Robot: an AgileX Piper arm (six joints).
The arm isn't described. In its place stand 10 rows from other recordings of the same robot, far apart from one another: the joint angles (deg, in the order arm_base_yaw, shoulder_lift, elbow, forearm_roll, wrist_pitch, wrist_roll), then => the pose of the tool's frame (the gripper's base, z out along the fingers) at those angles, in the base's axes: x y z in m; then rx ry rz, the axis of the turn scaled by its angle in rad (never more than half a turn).
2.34, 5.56, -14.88, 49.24, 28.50, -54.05 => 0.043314 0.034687 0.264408 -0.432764 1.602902 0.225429
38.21, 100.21, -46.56, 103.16, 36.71, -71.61 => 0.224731 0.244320 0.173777 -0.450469 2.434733 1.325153
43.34, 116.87, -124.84, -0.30, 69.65, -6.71 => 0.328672 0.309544 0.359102 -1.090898 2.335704 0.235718
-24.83, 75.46, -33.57, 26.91, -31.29, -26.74 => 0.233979 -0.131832 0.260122 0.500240 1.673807 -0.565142
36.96, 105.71, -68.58, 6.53, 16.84, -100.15 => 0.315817 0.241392 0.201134 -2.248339 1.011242 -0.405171
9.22, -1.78, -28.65, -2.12, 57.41, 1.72 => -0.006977 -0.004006 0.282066 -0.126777 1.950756 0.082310
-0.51, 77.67, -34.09, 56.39, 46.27, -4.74 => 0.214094 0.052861 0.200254 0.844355 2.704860 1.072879
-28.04, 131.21, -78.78, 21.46, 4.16, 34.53 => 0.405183 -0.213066 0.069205 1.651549 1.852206 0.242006
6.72, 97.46, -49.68, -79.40, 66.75, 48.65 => 0.297461 -0.047703 0.208128 -0.155777 2.414595 -1.551376
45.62, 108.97, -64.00, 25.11, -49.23, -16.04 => 0.314820 0.279894 0.242914 -0.303813 1.447091 0.423070
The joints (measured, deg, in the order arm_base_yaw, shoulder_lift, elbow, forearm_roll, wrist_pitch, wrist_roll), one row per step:
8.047, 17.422, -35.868, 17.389, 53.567, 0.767
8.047, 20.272, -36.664, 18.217, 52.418, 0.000
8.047, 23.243, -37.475, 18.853, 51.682, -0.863
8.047, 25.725, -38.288, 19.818, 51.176, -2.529
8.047, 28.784, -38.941, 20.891, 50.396, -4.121
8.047, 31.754, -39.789, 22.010, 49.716, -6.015
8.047, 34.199, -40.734, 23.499, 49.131, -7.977
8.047, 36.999, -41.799, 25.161, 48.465, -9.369
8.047, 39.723, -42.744, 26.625, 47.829, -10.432
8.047, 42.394, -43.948, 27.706, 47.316, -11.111
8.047, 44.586, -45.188, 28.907, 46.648, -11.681
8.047, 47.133, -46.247, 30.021, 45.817, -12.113
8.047, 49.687, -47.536, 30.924, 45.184, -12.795
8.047, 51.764, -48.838, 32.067, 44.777, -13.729
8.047, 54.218, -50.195, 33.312, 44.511, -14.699
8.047, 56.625, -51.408, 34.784, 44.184, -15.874
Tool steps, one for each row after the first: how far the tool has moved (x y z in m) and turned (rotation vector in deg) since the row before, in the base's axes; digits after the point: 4 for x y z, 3 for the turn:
0.0096, 0.0020, 0.0037, 0.140, 0.800, 0.354
0.0100, 0.0020, 0.0026, -0.218, 1.227, 0.422
0.0083, 0.0021, 0.0025, -0.507, 0.696, 0.984
0.0109, 0.0025, 0.0009, -0.358, 1.207, 0.868
0.0106, 0.0025, 0.0015, -0.493, 0.898, 1.046
0.0087, 0.0027, 0.0024, -0.090, 0.375, 1.167
0.0103, 0.0030, 0.0022, 0.503, 0.775, 0.806
0.0103, 0.0027, 0.0011, 0.551, 0.948, 0.546
0.0103, 0.0023, 0.0018, 0.476, 0.857, 0.289
0.0089, 0.0021, 0.0030, 0.771, 0.277, 0.136
0.0106, 0.0022, 0.0008, 0.730, 0.720, -0.068
0.0107, 0.0020, 0.0013, 0.348, 0.527, 0.124
0.0088, 0.0021, 0.0022, 0.451, 0.148, 0.371
0.0102, 0.0025, 0.0009, 0.467, 0.576, 0.445
0.0102, 0.0026, 0.0000, 0.557, 0.547, 0.502

